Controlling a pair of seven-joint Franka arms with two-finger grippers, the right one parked.
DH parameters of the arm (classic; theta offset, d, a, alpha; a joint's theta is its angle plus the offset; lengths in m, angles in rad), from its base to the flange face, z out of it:
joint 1: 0 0.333 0 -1.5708
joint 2: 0 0 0 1.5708
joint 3: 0 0.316 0.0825 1.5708
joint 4: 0 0 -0.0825 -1.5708
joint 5: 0 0.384 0 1.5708
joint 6: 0 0 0.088 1.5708
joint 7: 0 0.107 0 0
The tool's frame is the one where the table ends.
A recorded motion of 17 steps. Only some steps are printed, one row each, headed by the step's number.
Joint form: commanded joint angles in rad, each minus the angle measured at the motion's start. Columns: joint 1, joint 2, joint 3, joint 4, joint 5, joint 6, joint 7.
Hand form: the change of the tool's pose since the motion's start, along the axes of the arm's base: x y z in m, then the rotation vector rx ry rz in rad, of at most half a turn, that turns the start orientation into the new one. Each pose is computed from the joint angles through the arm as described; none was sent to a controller.
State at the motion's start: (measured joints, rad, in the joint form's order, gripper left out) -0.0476 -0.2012 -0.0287 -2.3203 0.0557 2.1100 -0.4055
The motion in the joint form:
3: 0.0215 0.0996 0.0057 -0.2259 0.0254 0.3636 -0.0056
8: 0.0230 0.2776 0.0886 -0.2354 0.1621 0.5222 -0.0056
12: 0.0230 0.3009 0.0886 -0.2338 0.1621 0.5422 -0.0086
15: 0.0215 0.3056 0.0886 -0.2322 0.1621 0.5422 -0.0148
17: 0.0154 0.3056 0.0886 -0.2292 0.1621 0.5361 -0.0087
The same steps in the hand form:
3: -0.0240 0.0116 -0.1118 -0.0030 -0.0374 -0.0029
8: -0.0212 0.0449 -0.1820 0.0565 -0.0071 -0.0454
12: -0.0207 0.0445 -0.1903 0.0539 -0.0054 -0.0446
15: -0.0205 0.0438 -0.1919 0.0540 -0.0029 -0.0400
17: -0.0199 0.0412 -0.1914 0.0550 0.0005 -0.0516

